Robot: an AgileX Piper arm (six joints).
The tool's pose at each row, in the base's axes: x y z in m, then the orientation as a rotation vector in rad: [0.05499, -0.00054, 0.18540, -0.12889, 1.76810, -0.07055]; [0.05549, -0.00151, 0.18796, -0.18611, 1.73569, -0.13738]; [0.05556, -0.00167, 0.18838, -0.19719, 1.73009, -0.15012]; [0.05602, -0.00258, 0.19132, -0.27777, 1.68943, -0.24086]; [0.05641, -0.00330, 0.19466, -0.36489, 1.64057, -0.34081]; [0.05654, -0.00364, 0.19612, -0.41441, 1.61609, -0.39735]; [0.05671, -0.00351, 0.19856, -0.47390, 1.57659, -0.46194]
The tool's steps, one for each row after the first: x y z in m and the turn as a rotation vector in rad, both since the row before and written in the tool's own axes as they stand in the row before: [-0.00247, -0.00129, -0.00005, 0.01521, -0.02650, -0.07701]; [-0.00038, -0.00024, -0.00001, 0.00273, -0.00425, -0.01485]; [-0.00271, -0.00153, -0.00005, 0.01839, -0.02883, -0.10753]; [-0.00296, -0.00176, -0.00007, 0.02121, -0.03125, -0.11883]; [-0.00118, -0.00094, -0.00001, 0.01072, -0.01260, -0.06772]; [-0.00220, -0.00108, -0.00003, 0.01291, -0.02366, -0.08060]
